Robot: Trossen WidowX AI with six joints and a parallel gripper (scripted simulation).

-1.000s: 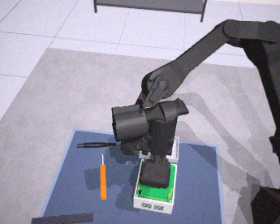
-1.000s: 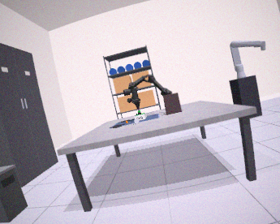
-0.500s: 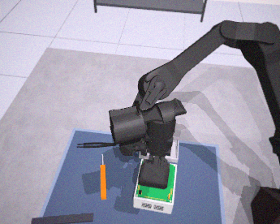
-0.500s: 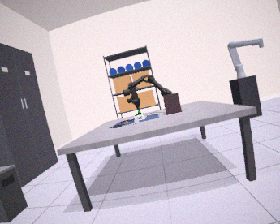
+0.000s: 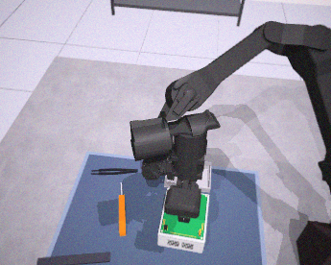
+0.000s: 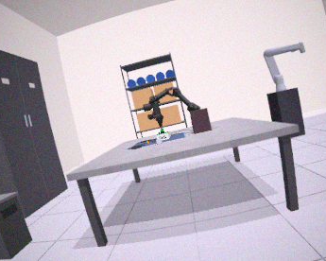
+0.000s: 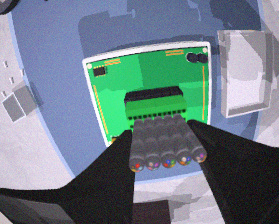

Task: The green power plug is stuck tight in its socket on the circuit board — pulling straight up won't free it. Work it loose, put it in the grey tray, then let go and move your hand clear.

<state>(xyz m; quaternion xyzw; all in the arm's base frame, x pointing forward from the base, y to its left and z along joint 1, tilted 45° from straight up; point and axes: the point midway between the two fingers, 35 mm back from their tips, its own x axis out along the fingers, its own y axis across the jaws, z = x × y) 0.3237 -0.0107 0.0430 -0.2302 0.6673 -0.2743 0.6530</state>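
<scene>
Right now the green power plug is 20 mm below my gripper tip. From my gripper tip the other things lie so: blue mat: 50 mm ahead, 110 mm below; dark bar: 220 mm ahead, 110 mm to the left, 110 mm below.
</scene>
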